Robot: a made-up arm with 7 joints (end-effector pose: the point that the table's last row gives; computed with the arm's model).
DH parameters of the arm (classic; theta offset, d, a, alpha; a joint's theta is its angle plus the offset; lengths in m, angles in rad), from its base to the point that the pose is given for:
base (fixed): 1.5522 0 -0.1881 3.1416
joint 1: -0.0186 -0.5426 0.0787 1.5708
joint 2: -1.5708 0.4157 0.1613 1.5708
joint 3: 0 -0.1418 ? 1.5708
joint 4: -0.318 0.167 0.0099 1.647
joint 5: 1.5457 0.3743 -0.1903 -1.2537
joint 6: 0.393 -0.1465 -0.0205 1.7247
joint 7: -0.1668 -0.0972 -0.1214 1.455
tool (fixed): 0.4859 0.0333 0 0
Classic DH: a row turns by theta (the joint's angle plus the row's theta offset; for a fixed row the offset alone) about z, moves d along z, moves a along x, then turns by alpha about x.
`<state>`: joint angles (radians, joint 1 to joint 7).
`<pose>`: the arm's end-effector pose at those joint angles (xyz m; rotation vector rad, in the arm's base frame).
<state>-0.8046 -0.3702 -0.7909 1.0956 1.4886 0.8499 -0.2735</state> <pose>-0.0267 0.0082 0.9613 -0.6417 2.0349 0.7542</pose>
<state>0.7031 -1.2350 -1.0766 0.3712 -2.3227 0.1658 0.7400</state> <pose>-0.2106 0.5670 0.8800 1.2757 -1.5386 -0.6008</pose>
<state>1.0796 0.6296 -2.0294 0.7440 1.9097 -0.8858 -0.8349</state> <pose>0.0413 0.1249 0.2422 -1.9041 -1.3509 1.8929</pose>
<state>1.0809 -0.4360 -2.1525 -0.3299 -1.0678 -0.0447 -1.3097</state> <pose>-0.2347 0.5579 0.9870 0.2790 -0.6008 -0.7683</pose>
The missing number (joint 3, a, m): -0.0333
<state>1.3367 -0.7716 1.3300 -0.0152 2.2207 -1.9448 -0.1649</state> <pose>-0.0308 0.1148 1.0817 0.8562 -1.3818 0.1946</pose>
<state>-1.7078 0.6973 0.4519 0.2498 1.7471 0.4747 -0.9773</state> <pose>-0.7708 -0.6190 0.5597 -1.2390 -0.9530 0.9941</pose>
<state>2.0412 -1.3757 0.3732 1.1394 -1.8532 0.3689 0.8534</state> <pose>0.2436 0.0786 1.1554 0.5157 2.4562 0.5097</pose>
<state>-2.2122 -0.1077 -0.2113 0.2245 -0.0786 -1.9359 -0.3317</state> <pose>-0.0996 -0.7294 0.7311 -0.9665 -0.2971 -1.9136</pose>
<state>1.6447 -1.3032 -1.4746 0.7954 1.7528 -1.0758 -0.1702</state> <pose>0.2024 -0.0797 0.7153 2.8491 -0.0409 1.2764</pose>
